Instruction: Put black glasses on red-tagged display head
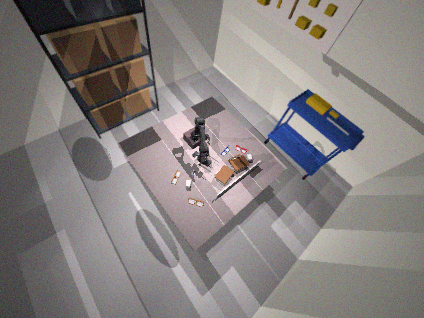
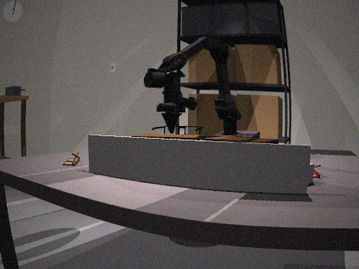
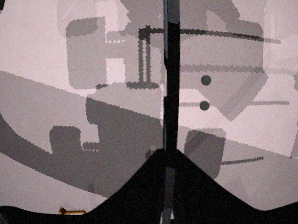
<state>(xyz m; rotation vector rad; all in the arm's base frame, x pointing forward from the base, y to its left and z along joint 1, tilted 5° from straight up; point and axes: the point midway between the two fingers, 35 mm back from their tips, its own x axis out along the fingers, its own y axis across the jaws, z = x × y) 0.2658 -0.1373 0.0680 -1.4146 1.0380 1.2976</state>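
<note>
Now: the peg 100 mm to the right of my gripper tip, 80 mm below it and 10 mm ahead of it. Also, from my gripper tip: white wall (350 mm ahead, 200 mm to the left, 50 mm below).
</note>
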